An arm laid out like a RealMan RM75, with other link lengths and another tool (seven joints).
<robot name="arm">
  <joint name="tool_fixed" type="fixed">
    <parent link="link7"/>
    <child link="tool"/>
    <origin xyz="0.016 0.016 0.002" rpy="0 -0.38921 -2.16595"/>
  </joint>
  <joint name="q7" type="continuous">
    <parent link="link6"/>
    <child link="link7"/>
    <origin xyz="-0.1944 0 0" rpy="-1.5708 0 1.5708"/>
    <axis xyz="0 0 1"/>
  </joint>
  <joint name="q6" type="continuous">
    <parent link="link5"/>
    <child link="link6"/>
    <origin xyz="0 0 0" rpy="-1.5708 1.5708 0"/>
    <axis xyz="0 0 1"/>
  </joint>
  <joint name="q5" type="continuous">
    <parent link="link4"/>
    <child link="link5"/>
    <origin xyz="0.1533 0 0" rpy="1.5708 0 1.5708"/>
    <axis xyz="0 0 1"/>
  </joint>
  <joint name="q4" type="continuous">
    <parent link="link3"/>
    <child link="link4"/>
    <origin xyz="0 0 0" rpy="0 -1.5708 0"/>
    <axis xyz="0 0 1"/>
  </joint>
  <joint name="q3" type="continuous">
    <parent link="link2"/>
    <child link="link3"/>
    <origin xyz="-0.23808 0 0" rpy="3.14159 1.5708 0"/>
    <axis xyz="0 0 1"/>
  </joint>
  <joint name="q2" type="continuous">
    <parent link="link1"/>
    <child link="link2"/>
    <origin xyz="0 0 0" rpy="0 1.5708 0"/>
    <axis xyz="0 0 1"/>
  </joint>
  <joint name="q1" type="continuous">
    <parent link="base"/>
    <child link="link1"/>
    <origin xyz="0 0 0.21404" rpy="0 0 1.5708"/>
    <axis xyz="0 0 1"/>
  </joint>
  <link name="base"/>
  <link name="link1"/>
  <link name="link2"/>
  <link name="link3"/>
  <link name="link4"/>
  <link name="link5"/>
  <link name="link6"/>
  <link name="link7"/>
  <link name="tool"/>
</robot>
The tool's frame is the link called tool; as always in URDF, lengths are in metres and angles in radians. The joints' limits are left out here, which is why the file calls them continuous.
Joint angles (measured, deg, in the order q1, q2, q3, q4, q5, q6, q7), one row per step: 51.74, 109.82, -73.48, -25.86, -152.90, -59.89, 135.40; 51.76, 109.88, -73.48, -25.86, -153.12, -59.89, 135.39; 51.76, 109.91, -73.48, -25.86, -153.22, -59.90, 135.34; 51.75, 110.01, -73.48, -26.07, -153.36, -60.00, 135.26; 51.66, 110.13, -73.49, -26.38, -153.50, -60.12, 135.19; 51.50, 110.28, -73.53, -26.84, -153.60, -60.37, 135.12; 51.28, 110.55, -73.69, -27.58, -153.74, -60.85, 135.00; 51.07, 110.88, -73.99, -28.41, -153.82, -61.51, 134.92; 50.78, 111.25, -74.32, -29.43, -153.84, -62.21, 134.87; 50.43, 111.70, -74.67, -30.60, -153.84, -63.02, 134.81
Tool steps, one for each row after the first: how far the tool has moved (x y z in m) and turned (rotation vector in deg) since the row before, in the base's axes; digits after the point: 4 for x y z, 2 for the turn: 0.0002, -0.0001, -0.0001, -0.10, -0.18, 0.07; 0.0001, -0.0001, -0.0001, -0.08, -0.09, 0.05; -0.0006, 0.0000, -0.0004, -0.15, -0.07, 0.20; -0.0005, -0.0001, -0.0005, -0.13, -0.05, 0.20; -0.0006, -0.0005, -0.0007, -0.20, 0.00, 0.18; -0.0012, -0.0011, -0.0016, -0.46, -0.03, 0.31; -0.0017, -0.0016, -0.0022, -0.65, -0.01, 0.30; -0.0020, -0.0016, -0.0025, -0.62, 0.08, 0.34; -0.0024, -0.0021, -0.0031, -0.72, 0.15, 0.36
